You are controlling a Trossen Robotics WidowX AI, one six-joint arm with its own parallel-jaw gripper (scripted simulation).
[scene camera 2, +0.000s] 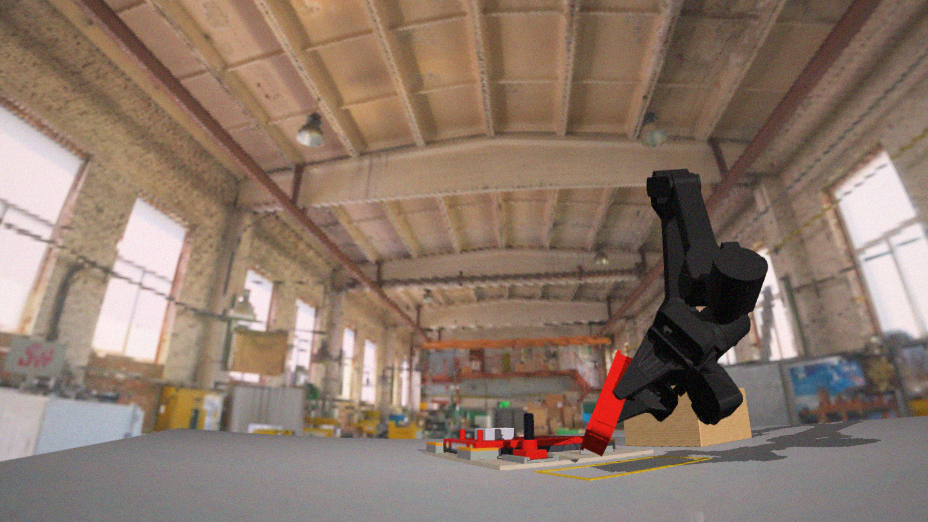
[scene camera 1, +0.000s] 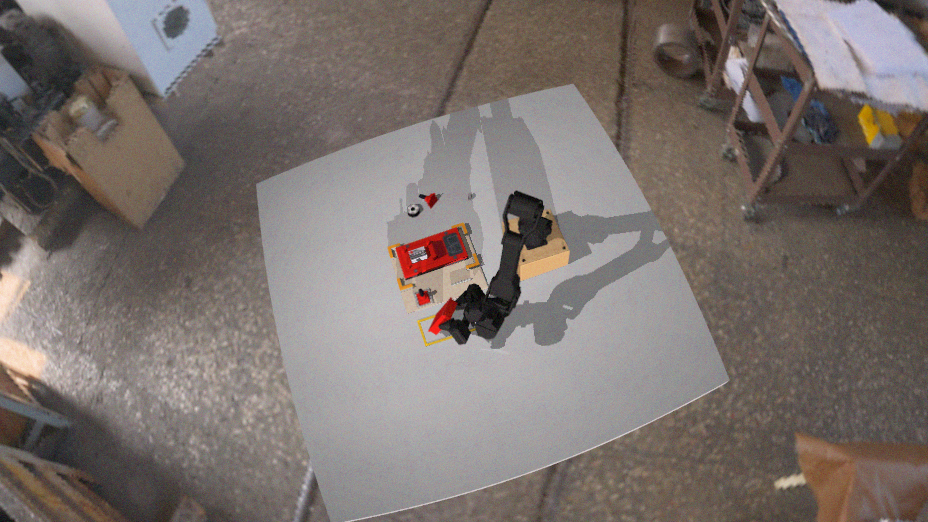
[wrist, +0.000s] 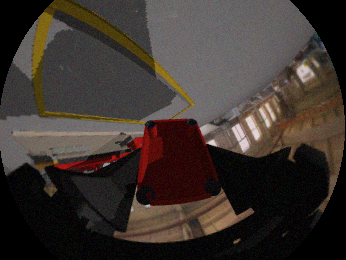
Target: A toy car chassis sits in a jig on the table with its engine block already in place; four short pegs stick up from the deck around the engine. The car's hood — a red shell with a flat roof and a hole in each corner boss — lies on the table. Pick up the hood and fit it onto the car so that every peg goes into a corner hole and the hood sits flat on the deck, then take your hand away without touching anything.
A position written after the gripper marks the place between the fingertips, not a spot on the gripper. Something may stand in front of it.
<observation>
The gripper (scene camera 2: pixel 611 410) carries a red hood (scene camera 2: pixel 608 408).
The gripper shows as well in scene camera 1 (scene camera 1: pixel 443 318) and in the wrist view (wrist: pixel 174 150).
</observation>
